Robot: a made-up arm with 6 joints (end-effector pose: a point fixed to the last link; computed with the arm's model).
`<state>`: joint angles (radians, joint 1 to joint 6).
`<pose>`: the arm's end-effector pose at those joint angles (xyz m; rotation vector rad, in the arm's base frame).
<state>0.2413 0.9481 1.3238 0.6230 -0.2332 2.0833</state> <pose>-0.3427 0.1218 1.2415 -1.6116 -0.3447 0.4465</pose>
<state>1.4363 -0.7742 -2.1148 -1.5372 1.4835 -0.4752</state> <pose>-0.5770 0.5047 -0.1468 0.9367 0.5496 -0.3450</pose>
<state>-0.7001 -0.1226 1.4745 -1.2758 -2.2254 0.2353</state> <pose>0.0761 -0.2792 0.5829 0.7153 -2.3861 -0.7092</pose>
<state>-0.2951 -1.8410 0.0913 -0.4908 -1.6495 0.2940</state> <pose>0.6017 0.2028 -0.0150 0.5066 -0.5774 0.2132</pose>
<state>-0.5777 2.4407 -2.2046 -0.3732 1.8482 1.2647</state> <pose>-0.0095 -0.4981 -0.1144 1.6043 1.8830 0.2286</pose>
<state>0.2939 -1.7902 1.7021 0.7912 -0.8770 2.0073</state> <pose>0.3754 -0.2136 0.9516 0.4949 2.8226 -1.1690</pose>
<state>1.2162 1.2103 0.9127 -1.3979 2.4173 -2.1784</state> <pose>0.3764 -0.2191 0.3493 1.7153 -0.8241 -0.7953</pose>
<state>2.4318 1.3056 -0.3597 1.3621 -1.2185 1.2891</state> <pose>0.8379 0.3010 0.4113 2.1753 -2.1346 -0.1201</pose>
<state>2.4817 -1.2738 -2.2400 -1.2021 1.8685 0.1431</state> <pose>-0.2786 0.7105 0.4636 1.1758 0.6711 -1.2082</pose>
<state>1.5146 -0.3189 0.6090 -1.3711 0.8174 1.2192</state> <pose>0.7139 -0.5195 -0.6128 1.0932 -1.0366 1.1139</pose>
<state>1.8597 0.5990 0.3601 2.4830 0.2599 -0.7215</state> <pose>0.7610 -0.6813 0.3356 -0.3557 -1.1213 0.7984</pose>
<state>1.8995 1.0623 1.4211 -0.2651 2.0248 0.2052</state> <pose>0.7029 -0.4481 -0.0287 -0.9343 -2.6976 -0.9415</pose>
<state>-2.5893 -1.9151 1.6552 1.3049 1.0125 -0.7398</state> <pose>-0.7921 0.3210 -0.6645 -1.0622 -0.8419 -1.8983</pose>
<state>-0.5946 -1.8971 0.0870 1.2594 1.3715 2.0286</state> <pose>0.8334 0.3637 0.4523 0.9290 0.4007 1.7432</pose>
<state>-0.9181 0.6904 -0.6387 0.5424 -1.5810 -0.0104</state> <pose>-0.2979 0.1202 -0.3781 1.1761 0.2835 -1.4930</pose>
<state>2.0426 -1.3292 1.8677 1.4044 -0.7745 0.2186</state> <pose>0.8747 0.1371 0.2293 -1.4024 0.5693 0.9576</pose>
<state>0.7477 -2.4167 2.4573 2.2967 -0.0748 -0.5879</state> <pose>-0.1112 -0.2536 0.9592 -0.9095 0.6634 -0.3695</pose>
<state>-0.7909 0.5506 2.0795 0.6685 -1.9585 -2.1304</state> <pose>-0.4991 0.5133 0.3173 1.3162 -1.1135 -2.2458</pose>
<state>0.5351 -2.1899 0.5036 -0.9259 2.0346 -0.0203</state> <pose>0.4157 0.9671 0.4578 0.0204 1.4682 -1.7994</pose>
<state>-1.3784 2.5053 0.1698 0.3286 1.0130 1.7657</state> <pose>-0.0127 0.9469 -0.6704 0.1281 -2.1687 -2.1265</pose>
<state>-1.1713 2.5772 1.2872 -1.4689 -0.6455 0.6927</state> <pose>-0.9918 0.7339 -0.3267 -1.4250 -0.7169 -2.0345</pose>
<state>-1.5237 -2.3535 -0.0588 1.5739 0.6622 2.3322</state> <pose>0.0797 0.7655 0.9900 -0.4877 -0.4748 2.1095</pose>
